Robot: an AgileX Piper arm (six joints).
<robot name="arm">
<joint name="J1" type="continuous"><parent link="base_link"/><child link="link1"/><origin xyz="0 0 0.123" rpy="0 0 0"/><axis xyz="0 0 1"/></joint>
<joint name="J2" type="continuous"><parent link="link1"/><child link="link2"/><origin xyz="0 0 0" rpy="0 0 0"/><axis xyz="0 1 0"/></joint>
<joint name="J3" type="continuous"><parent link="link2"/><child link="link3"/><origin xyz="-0.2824 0 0.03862" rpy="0 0 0"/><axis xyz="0 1 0"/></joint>
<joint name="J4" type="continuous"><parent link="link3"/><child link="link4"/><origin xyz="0.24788 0 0.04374" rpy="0 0 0"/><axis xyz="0.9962 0 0.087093"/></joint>
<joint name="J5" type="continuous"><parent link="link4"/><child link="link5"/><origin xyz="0 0 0" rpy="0 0 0"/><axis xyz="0 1 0"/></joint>
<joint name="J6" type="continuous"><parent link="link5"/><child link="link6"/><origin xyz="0.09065 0 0.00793" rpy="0 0 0"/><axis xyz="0.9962 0 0.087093"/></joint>
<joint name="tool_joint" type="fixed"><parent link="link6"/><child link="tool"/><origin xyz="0 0 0" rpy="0 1.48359 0"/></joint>
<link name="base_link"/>
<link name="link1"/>
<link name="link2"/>
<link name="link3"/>
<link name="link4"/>
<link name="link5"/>
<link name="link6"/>
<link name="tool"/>
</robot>
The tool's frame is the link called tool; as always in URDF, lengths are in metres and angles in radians. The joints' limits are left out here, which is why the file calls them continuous.
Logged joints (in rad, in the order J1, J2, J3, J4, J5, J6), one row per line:
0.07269, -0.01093, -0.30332, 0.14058, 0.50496, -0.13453
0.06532, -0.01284, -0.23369, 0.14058, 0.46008, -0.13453
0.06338, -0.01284, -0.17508, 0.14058, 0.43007, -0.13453
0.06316, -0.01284, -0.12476, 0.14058, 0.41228, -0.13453
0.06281, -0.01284, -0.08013, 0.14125, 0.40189, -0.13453
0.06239, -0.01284, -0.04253, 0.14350, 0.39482, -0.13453
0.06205, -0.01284, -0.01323, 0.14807, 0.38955, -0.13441
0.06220, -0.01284, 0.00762, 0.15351, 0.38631, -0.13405
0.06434, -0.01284, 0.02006, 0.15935, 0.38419, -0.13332
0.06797, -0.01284, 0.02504, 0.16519, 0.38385, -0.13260
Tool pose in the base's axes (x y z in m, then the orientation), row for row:
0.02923, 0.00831, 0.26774, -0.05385, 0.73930, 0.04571, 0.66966
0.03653, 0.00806, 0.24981, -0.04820, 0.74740, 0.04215, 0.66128
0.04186, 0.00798, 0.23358, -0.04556, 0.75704, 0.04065, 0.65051
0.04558, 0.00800, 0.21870, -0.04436, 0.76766, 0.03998, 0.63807
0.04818, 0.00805, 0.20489, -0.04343, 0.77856, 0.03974, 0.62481
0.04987, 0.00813, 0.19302, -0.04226, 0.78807, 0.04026, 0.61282
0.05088, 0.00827, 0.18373, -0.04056, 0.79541, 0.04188, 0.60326
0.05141, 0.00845, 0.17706, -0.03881, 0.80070, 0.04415, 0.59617
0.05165, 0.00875, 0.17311, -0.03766, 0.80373, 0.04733, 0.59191
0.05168, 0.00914, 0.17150, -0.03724, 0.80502, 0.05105, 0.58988
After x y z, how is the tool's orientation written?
As a quaternion, x y z w.
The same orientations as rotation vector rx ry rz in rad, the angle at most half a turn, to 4 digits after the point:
-0.1214, 1.6665, 0.1030
-0.1090, 1.6904, 0.0953
-0.1035, 1.7195, 0.0923
-0.1013, 1.7523, 0.0913
-0.0997, 1.7867, 0.0912
-0.0975, 1.8174, 0.0928
-0.0939, 1.8415, 0.0970
-0.0901, 1.8591, 0.1025
-0.0876, 1.8695, 0.1101
-0.0867, 1.8740, 0.1188

